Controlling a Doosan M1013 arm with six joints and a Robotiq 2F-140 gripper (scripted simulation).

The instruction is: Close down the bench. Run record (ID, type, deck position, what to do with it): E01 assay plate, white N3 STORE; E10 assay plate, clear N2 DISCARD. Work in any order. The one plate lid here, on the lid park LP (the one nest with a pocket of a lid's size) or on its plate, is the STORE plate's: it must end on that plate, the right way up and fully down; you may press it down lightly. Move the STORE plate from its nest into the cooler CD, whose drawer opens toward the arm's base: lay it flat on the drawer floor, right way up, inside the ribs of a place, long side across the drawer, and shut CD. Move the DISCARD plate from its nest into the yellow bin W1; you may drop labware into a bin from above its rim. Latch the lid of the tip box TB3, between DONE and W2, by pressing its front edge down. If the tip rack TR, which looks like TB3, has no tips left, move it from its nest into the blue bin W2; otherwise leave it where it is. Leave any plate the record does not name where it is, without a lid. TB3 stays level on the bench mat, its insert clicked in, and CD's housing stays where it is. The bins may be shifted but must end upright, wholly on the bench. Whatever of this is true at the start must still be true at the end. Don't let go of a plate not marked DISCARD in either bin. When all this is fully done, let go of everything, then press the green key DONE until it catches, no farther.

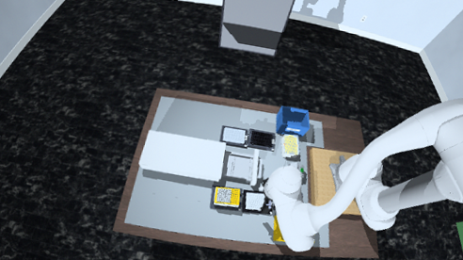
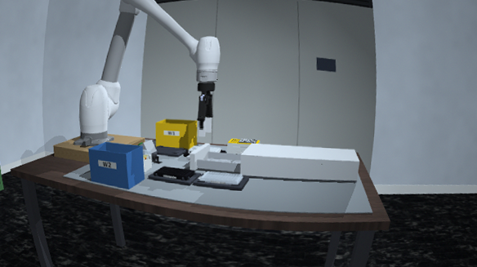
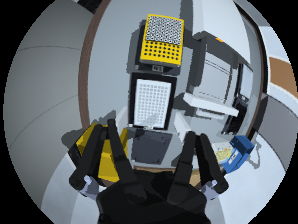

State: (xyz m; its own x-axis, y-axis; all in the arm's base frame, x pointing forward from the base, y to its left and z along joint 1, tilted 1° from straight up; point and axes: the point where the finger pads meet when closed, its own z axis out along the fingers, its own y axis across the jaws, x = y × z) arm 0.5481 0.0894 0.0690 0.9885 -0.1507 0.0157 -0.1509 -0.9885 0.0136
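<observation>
Right now the grey plate lid is 90 mm below my hand. The rest, counted from my hand: black nest 110 mm below; then yellow tip rack TR 160 mm ahead, 40 mm to the right, 60 mm below; then white well plate 100 mm below.
</observation>
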